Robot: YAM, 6 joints.
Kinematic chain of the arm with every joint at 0, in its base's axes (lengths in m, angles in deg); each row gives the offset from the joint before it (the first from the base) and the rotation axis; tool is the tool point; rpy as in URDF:
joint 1: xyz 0 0 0.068 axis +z
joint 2: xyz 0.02 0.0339 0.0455 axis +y
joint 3: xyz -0.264 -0.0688 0 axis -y
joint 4: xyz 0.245 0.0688 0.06 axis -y
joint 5: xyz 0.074 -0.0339 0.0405 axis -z
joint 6: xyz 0.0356 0 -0.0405 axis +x
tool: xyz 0 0 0 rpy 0 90 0
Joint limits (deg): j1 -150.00..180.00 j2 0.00..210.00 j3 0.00..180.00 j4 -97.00..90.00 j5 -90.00..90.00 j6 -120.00..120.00
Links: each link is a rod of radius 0.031 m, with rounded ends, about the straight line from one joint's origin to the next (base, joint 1, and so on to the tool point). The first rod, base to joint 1, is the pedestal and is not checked.
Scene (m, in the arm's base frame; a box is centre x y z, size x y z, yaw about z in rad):
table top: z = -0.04
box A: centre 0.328 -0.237 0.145 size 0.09 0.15 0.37 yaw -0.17
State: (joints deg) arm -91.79 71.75 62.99 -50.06 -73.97 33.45
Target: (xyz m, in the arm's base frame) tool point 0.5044 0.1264 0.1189
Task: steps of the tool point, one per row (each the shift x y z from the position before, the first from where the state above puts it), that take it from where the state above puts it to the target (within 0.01 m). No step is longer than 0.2 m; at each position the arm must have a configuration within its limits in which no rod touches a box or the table.
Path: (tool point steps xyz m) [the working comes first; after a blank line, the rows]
Joints at the target: 10.55 141.88 108.16 -19.08 -63.81 33.45
Straight joint move there: touches box A.

1: 0.0580 -0.0218 0.0271
2: 0.0684 -0.0048 0.0266
3: 0.0732 0.0159 0.0258
4: 0.0711 0.0382 0.0247
5: 0.0620 0.0599 0.0232
6: 0.0960 0.0613 -0.0576
7: 0.0708 0.0970 -0.0745
8: 0.0316 0.1207 -0.0884
9: -0.0155 0.1269 -0.0983
10: -0.0048 -0.0458 -0.0030
11: -0.0130 -0.0451 -0.0015
12: -0.0204 -0.0430 0.0003

